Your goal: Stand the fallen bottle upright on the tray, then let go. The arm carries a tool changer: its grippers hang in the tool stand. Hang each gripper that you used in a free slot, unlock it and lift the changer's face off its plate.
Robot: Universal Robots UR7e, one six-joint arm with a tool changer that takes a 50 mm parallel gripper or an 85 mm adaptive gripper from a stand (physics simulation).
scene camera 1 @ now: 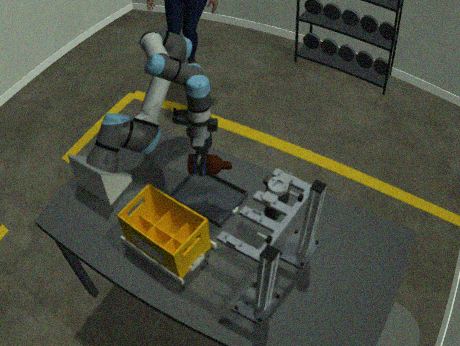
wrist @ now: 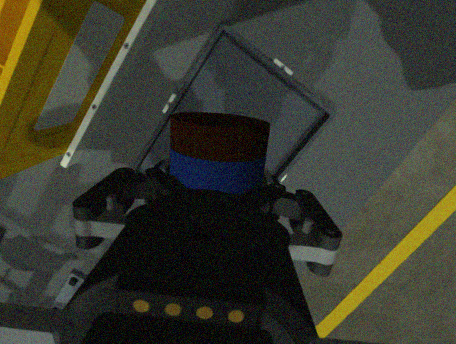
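Where they show: arm's base at its link origin: [scene camera 1: 101, 166].
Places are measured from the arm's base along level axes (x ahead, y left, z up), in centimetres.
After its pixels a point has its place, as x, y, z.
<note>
The brown-red bottle [scene camera 1: 215, 164] {48.3, 12.6, 9.4} [wrist: 220, 137] {38.6, 11.6, 10.6} with a blue label lies sideways in the air, its neck pointing right in the scene view. My gripper [scene camera 1: 200, 163] [wrist: 219, 181] is shut on it around the blue label, near the base end. In the wrist view the bottle's round base end faces the camera; its neck is hidden. The dark square tray [scene camera 1: 205, 200] {43.7, 11.2, -11.4} [wrist: 240, 75] {34.2, 11.0, -11.4} lies on the table below, apart from the bottle. The tool stand [scene camera 1: 311, 220] {88.2, 1.5, 11.2} is right of the tray, with a round tool plate [scene camera 1: 277, 185] {75.3, 1.1, 22.8} in its far slot.
A yellow divided crate [scene camera 1: 150, 246] {40.8, -24.0, 0.6} [wrist: 22, 150] {51.7, -7.0, 0.2} stands on a pale base left of and in front of the tray. The stand's near post [scene camera 1: 266, 280] {83.8, -26.1, 13.2} rises at the table's front. A person [scene camera 1: 179, 17] stands behind the arm. A shelf rack [scene camera 1: 392, 50] stands at the back right.
</note>
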